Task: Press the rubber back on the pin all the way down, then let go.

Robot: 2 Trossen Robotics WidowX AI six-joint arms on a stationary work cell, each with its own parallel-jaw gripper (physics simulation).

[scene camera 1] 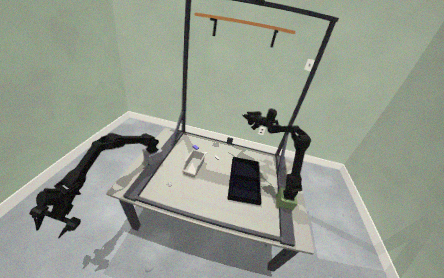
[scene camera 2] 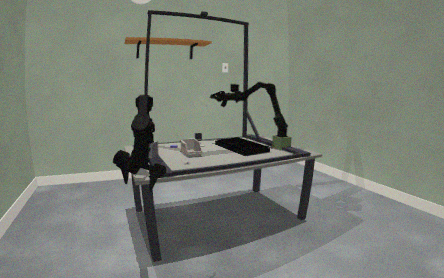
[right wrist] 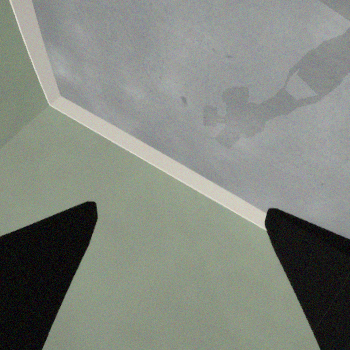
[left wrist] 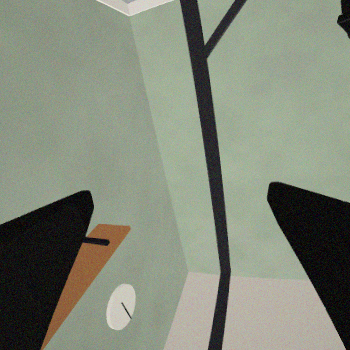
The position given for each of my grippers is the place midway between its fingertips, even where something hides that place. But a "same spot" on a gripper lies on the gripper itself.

my right gripper: scene camera 1; scene camera 2; right wrist 183, 213; not seen in the left wrist view (out of frame)
same spot on my right gripper: (scene camera 1: 38, 220) = (scene camera 2: 129, 163)
